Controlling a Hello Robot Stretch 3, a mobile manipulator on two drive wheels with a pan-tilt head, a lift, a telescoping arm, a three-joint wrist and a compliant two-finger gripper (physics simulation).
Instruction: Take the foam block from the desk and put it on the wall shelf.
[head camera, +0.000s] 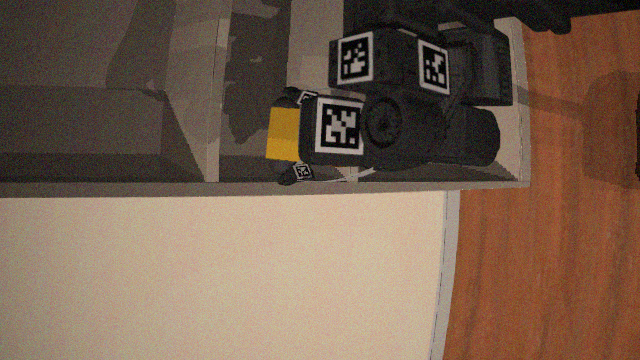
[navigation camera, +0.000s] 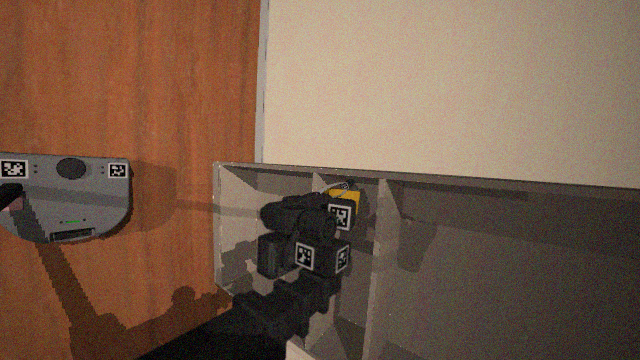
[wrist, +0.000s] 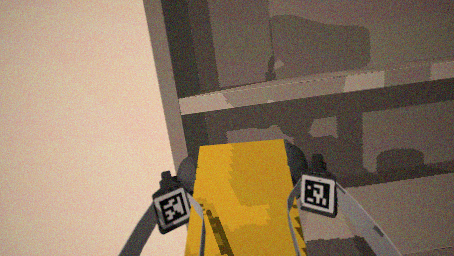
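Note:
The yellow foam block (head camera: 283, 134) (navigation camera: 346, 194) (wrist: 245, 200) is held between the two fingertips of my gripper (head camera: 290, 136) (navigation camera: 351, 197) (wrist: 241, 167). In the wrist view the rounded fingertips press on its left and right sides. The wall shelf (head camera: 150, 190) (navigation camera: 450, 181) (wrist: 280, 91) is a grey unit with boards dividing it into compartments. In the head view the block appears against the compartment between two boards, near the unit's long side edge. I cannot tell how far it is from the boards or whether it reaches inside. The gripper body hides part of the block there. The desk cannot be made out.
A cream wall surface (head camera: 225, 270) (navigation camera: 425, 90) (wrist: 75, 125) runs along the unit's long edge. Brown wood flooring (head camera: 525, 275) (navigation camera: 200, 75) lies past its end. My grey base (navigation camera: 95, 195) is at the left in the navigation view. Arm shadows fall across the boards.

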